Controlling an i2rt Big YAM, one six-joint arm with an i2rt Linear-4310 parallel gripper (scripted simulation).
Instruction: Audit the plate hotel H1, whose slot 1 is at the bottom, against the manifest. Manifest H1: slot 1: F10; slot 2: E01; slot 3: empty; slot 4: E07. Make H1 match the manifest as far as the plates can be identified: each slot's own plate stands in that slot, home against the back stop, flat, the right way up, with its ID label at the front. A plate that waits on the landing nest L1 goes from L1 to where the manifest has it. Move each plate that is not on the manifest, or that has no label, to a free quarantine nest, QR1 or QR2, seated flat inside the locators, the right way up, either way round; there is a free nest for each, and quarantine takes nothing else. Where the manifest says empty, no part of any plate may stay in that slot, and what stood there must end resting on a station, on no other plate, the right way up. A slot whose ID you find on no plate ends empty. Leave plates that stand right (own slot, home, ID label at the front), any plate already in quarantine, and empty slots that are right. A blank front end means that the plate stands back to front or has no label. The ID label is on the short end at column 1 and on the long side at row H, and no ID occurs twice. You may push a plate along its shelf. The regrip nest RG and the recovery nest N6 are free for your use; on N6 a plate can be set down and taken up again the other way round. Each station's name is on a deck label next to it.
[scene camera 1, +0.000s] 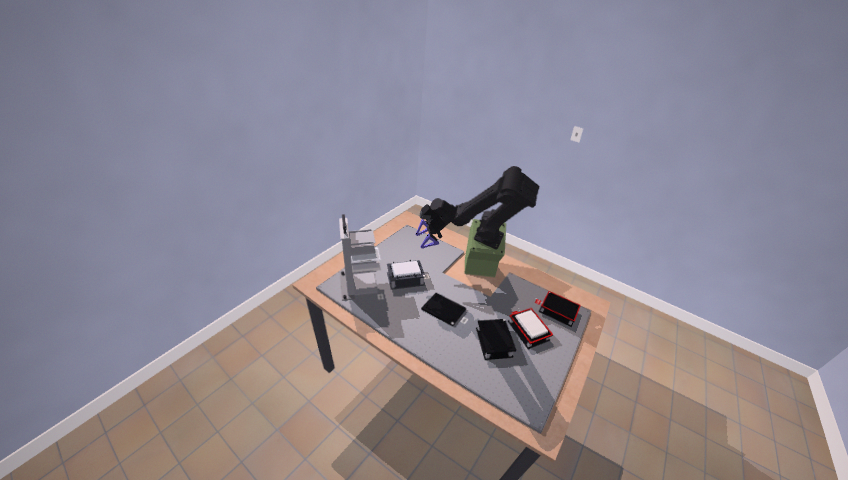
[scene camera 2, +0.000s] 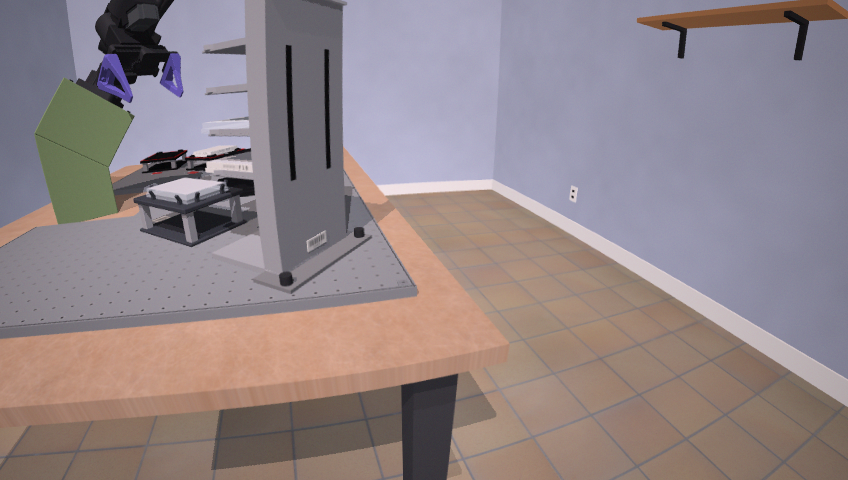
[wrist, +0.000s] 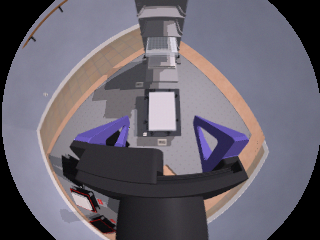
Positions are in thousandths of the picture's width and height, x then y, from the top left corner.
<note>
In view: the gripper (scene camera 2: 186, 203).
The gripper shows as well in the wrist view (wrist: 505, 498).
</note>
